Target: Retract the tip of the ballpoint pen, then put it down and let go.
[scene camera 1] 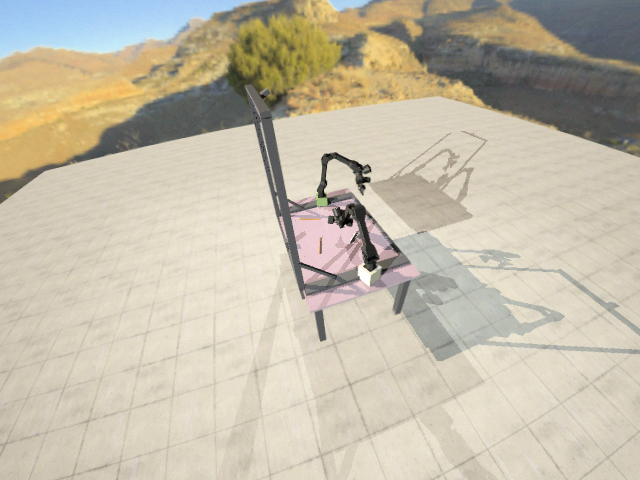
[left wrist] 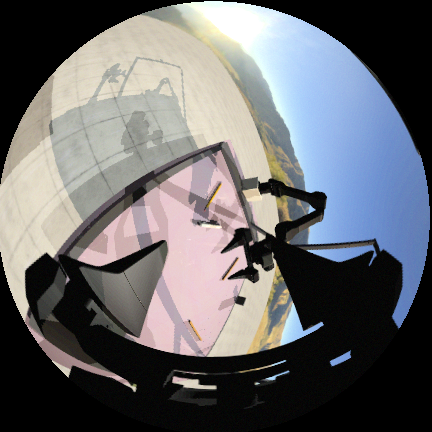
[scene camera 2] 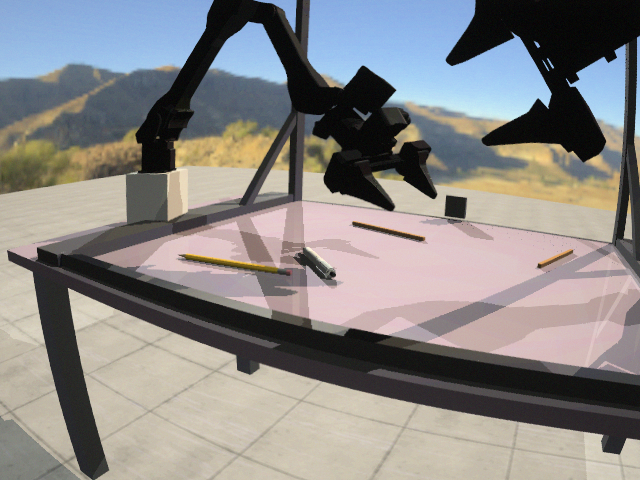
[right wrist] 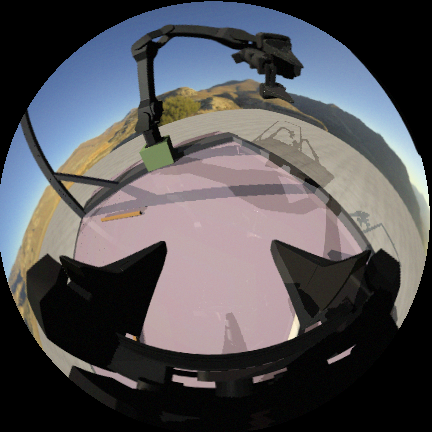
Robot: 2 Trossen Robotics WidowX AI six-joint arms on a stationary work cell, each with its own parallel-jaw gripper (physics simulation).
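Seen in the pictures: left gripper, fingertip midpoint: (scene camera 1: 362, 193) (left wrist: 221, 246) (scene camera 2: 465, 100) (right wrist: 296, 85); right gripper, fingertip midpoint: (left wrist: 224, 266) (scene camera 2: 415, 202) (right wrist: 219, 246); left arm's base, link origin: (scene camera 1: 321, 195) (right wrist: 154, 141); right arm's base, link origin: (scene camera 1: 370, 266) (left wrist: 259, 187) (scene camera 2: 157, 171).
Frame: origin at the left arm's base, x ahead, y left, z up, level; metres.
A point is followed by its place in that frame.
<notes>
The ballpoint pen, a thick white and silver barrel with dark ends (scene camera 2: 319, 263) {x 0.504, y 0.230, z -0.074 m} (left wrist: 211, 225) {x 0.521, y 0.212, z -0.072 m} (scene camera 1: 354, 237) {x 0.538, y 0.211, z -0.071 m}, lies on the pink table (scene camera 2: 480, 263) {x 0.347, y 0.017, z -0.084 m}. Whether its tip is out is too small to tell. In the right wrist view a white sliver of it shows beside the right-hand finger. My right gripper (scene camera 2: 414, 202) {x 0.420, y 0.125, z 0.012 m} (right wrist: 219, 246) {x 0.420, y 0.125, z 0.012 m} is open and empty, above the table and to the right of the pen in scene camera 2. My left gripper (scene camera 2: 466, 101) {x 0.260, y 0.323, z 0.146 m} is open and empty, high above the table and farther from the pen.
A yellow pencil (scene camera 2: 232, 263) {x 0.597, y 0.308, z -0.079 m} (left wrist: 213, 196) {x 0.591, y 0.302, z -0.077 m} lies close beside the pen. A brown stick (scene camera 2: 387, 230) {x 0.577, y -0.049, z -0.080 m} (scene camera 1: 320, 245) {x 0.584, y -0.056, z -0.077 m} and an orange stick (scene camera 2: 555, 258) {x 0.237, y -0.105, z -0.079 m} (right wrist: 121, 216) {x 0.245, y -0.102, z -0.080 m} lie farther off. A small black block (scene camera 2: 455, 207) {x 0.544, y -0.296, z -0.053 m} is at the far table edge. Dark frame posts (scene camera 1: 279, 180) {x 0.968, y -0.188, z 0.683 m} rise along one side.
</notes>
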